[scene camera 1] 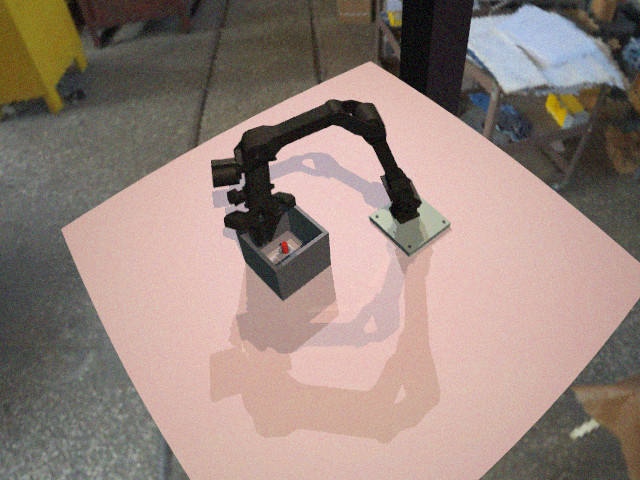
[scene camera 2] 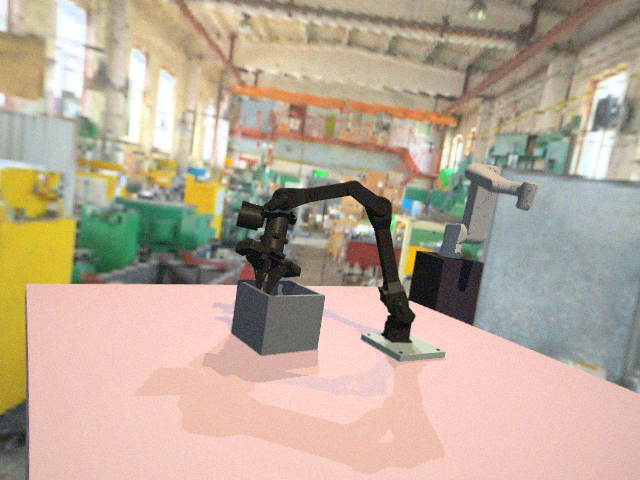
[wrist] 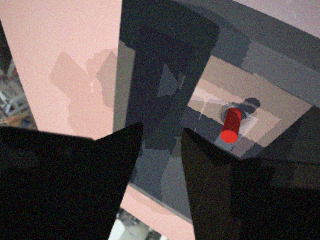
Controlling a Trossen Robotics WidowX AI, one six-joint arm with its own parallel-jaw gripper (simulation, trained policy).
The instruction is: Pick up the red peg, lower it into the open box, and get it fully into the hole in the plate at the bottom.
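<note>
A grey box (scene camera 2: 288, 319) is visible. My gripper (scene camera 1: 264, 243), (scene camera 2: 262, 291), (wrist: 162, 131) is visible as well.
</note>
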